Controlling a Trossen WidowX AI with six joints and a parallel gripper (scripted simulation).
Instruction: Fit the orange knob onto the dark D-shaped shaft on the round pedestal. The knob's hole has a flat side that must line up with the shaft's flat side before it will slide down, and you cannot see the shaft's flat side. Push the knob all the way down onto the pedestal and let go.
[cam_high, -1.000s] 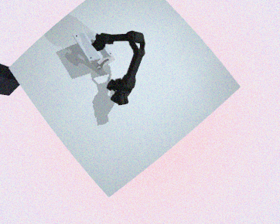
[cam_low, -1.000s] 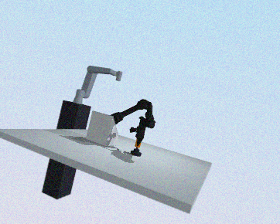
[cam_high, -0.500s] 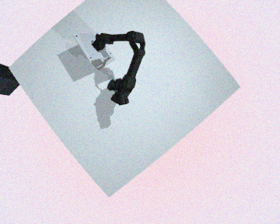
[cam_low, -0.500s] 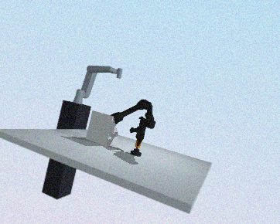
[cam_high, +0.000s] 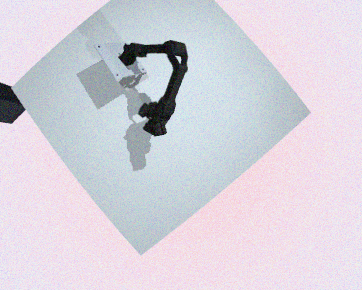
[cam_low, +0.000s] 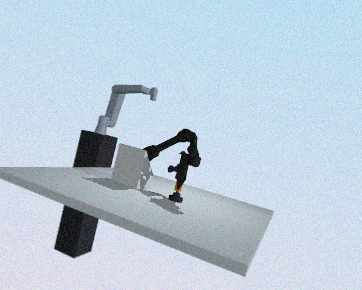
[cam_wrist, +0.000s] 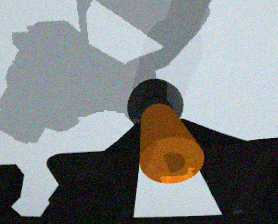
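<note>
Right now my gripper tip is 40 mm above the dark round pedestal. Also, from my gripper tip: orange knob: 20 mm above.
</note>
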